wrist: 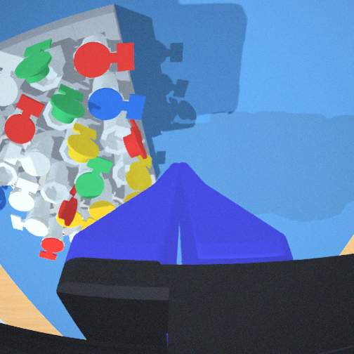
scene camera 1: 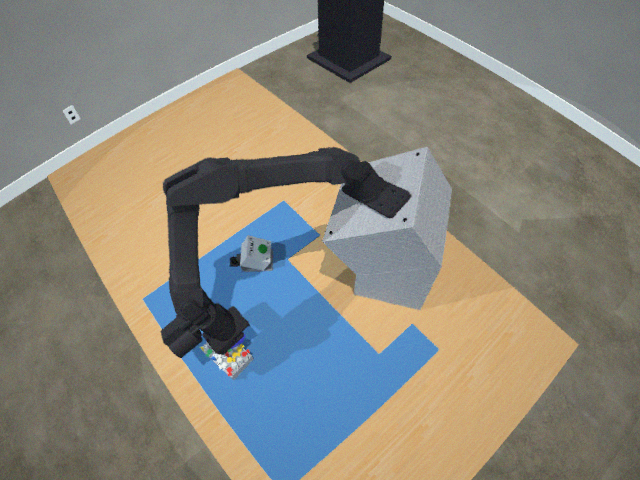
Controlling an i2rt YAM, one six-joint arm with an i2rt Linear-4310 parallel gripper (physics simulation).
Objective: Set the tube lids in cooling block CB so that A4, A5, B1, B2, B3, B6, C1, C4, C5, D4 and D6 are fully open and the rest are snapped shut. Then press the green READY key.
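Places are measured from the arm's base along level axes (x ahead, y left, z up), in centimetres.
Pixels of known places: gripper, fingertip midpoint: (scene camera 1: 241, 339); arm's base, link origin: (scene camera 1: 374, 193).
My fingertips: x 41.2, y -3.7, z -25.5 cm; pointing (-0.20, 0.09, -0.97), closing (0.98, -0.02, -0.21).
For each thing: its middle in the pictures, then the offset to it from my fingertips. "spot": a spot on its surface instead. Level surfaces: height alone.
- grey cooling block, body centre: (scene camera 1: 227, 353) dx +5.0, dy -0.9, dz -3.2 cm
- small grey box, surface spot: (scene camera 1: 249, 259) spot: dx -15.5, dy -15.6, dz +2.4 cm
- blue mat, surface height: dz -4.7 cm
- wooden table, surface height: dz -4.9 cm
The grey cooling block (scene camera 1: 238, 368) (wrist: 116, 22) stands on the blue mat, partly hidden by the arm and fingers. Its tubes carry red, blue, green, yellow and white lids at differing angles. A red lid (wrist: 92, 59) and a blue lid (wrist: 105, 104) show flat round tops near the block's edge. A green lid (wrist: 67, 107), a yellow lid (wrist: 83, 148) and a red lid (wrist: 134, 142) stand tilted. I cannot read position labels. My gripper (wrist: 179, 174) is shut and empty, its blue fingertips beside the block's right edge in the wrist view. The green READY key (scene camera 1: 262, 249) sits on a small grey box.
The small grey box (scene camera 1: 249, 259) stands on the blue mat (scene camera 1: 310, 392), with a small black part at its side. The large grey pedestal (scene camera 1: 387, 268) carries the arm base on the wooden table (scene camera 1: 496, 372). A black column (scene camera 1: 350, 31) stands on the floor behind.
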